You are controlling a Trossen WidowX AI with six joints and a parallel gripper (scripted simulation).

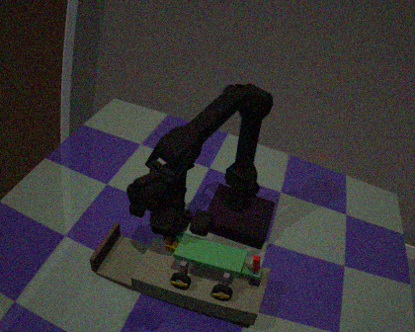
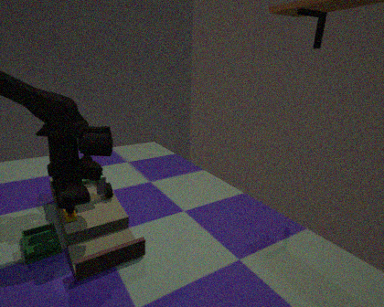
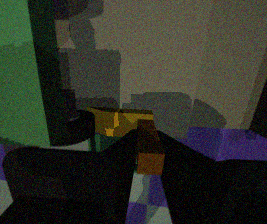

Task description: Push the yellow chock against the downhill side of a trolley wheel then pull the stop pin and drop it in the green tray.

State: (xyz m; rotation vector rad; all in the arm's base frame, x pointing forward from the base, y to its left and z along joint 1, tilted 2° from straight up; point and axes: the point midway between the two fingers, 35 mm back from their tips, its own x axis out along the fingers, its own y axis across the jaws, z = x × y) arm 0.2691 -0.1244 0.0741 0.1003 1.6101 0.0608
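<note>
The yellow chock is 20 mm to the left of my gripper tip and 10 mm below it. Round my gripper tip: red-headed stop pin: 220 mm to the left, 40 mm ahead, 40 mm above; raised lip: 150 mm to the right, 60 mm below, 50 mm ahead; trolley: 110 mm to the left, 60 mm ahead, 20 mm above.
</note>
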